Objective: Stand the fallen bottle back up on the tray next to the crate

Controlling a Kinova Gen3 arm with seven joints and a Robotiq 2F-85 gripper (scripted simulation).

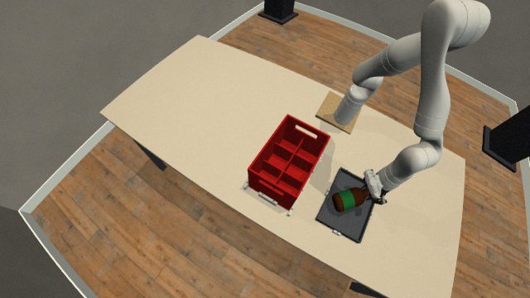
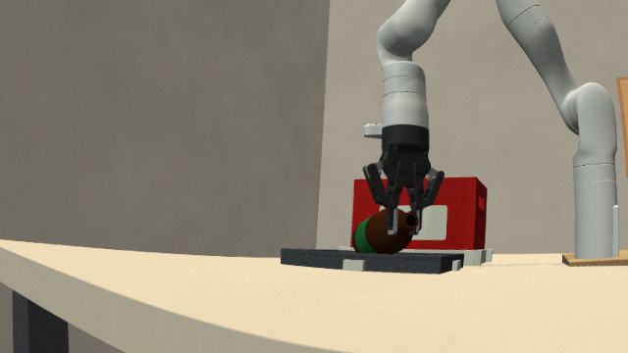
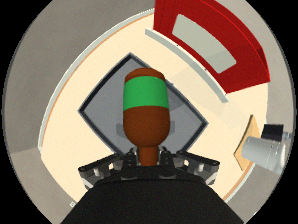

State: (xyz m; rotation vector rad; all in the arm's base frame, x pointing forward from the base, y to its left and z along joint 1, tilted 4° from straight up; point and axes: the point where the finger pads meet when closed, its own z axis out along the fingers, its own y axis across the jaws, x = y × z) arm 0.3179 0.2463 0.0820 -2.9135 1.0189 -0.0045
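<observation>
My hand is 40 mm short of the brown bottle, 30 mm to the left of it and 10 mm above it. The rest, counted from my hand: dark grey tray: 50 mm ahead, 30 mm to the right, 60 mm below; then red crate: 90 mm ahead, 310 mm to the right, 10 mm above.
</observation>
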